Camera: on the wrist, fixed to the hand. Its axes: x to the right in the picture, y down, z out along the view.
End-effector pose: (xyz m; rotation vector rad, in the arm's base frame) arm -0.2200 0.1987 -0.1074 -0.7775 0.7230 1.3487
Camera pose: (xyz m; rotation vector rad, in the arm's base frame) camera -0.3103 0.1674 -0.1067 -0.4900 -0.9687 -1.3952
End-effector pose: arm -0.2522 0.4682 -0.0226 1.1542 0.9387 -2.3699
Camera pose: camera -0.1725 0.4231 -0.0501 0.9621 -0.7713 0.4855
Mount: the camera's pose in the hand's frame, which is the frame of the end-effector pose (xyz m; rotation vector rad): -0.0262 0.0881 -0.0263 -0.0619 0.4450 3.0895
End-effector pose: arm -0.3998 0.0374 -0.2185 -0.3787 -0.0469 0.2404
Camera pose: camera -0.4426 0.1010 -0.2757 0.1799 -0.9474 -2.7600
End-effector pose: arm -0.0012 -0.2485 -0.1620 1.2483 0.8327 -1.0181
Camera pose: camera 0.0731 -0.2166 -0.1110 1.0458 -1.1022 1.7434
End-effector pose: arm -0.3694 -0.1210 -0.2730 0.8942 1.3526 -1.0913
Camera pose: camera -0.2908 -0.0687 -0.2578 1.5923 -0.7139 1.5620
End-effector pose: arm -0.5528 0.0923 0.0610 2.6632 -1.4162 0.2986
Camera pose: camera -0.6433 0.0692 0.0812 1.4588 2.7009 -0.5341
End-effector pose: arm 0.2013 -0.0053 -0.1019 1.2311 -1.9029 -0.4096
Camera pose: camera 0.1734 0.0629 -0.0410 -1.9471 -1.1499 1.2210
